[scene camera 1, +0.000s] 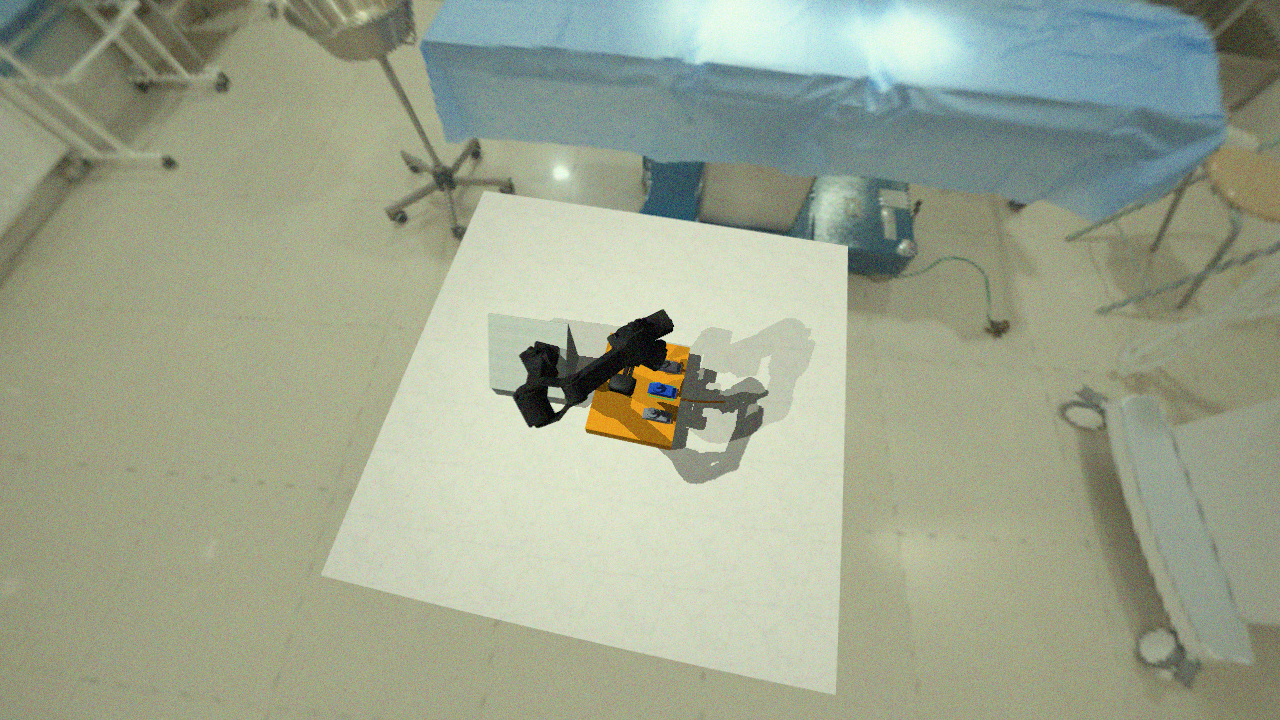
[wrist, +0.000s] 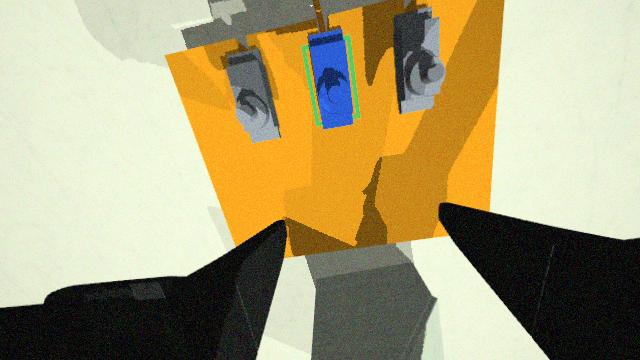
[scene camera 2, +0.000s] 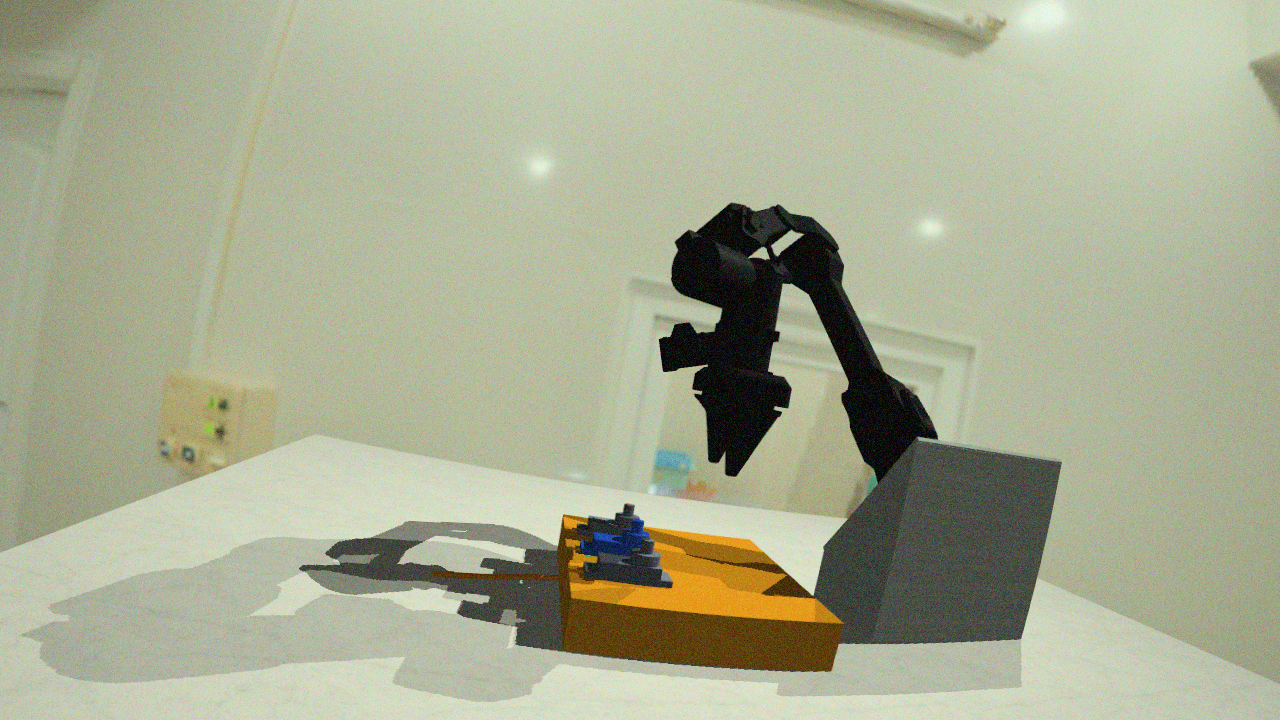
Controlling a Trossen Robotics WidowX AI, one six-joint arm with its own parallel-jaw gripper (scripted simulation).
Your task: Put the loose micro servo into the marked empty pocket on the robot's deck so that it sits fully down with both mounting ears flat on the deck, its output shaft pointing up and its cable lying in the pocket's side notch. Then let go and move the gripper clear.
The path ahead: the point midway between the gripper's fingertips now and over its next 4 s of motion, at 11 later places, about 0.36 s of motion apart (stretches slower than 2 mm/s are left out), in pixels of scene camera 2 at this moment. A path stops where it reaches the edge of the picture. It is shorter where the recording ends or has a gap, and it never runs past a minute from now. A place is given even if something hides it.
My gripper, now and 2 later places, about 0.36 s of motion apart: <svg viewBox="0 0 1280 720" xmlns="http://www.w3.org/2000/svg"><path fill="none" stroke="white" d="M721 468L730 432L732 427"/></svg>
